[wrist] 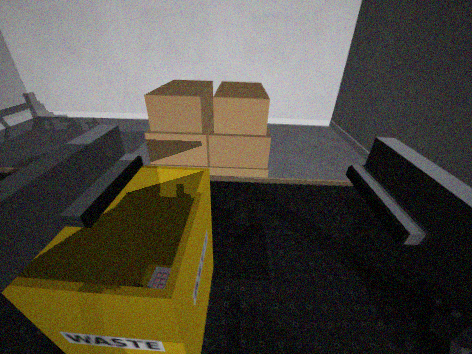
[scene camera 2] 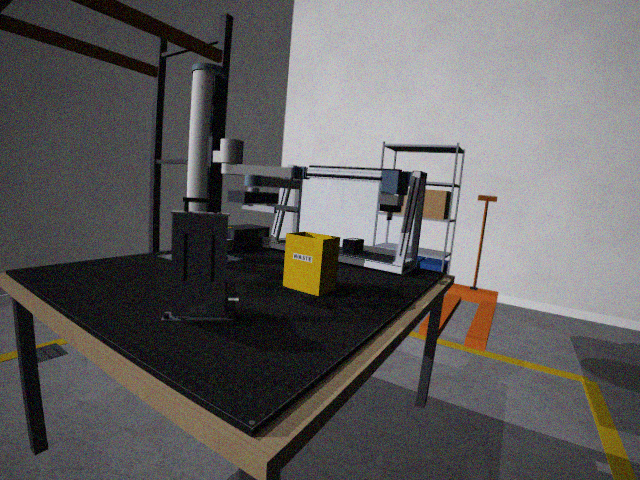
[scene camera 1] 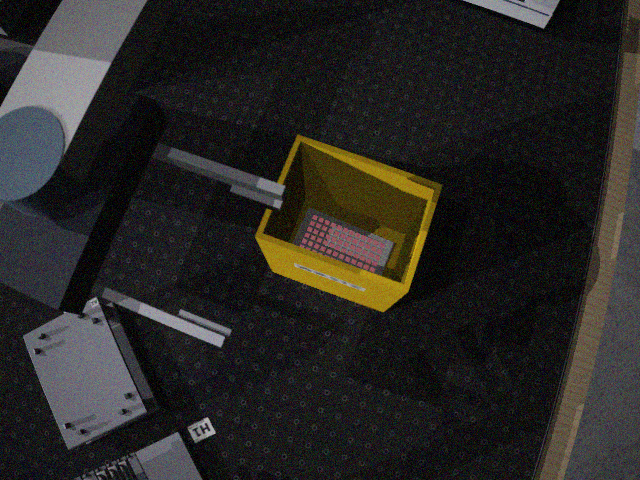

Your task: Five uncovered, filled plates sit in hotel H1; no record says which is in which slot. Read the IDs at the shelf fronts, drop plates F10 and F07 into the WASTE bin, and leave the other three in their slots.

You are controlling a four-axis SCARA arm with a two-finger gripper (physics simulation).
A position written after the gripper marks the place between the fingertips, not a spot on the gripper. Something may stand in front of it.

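A grey RG stand [scene camera 1: 81,368] shares the scene with the robot's gripper [scene camera 1: 255,267]. The same gripper appears at [wrist: 244,150] and at [scene camera 2: 287,210].
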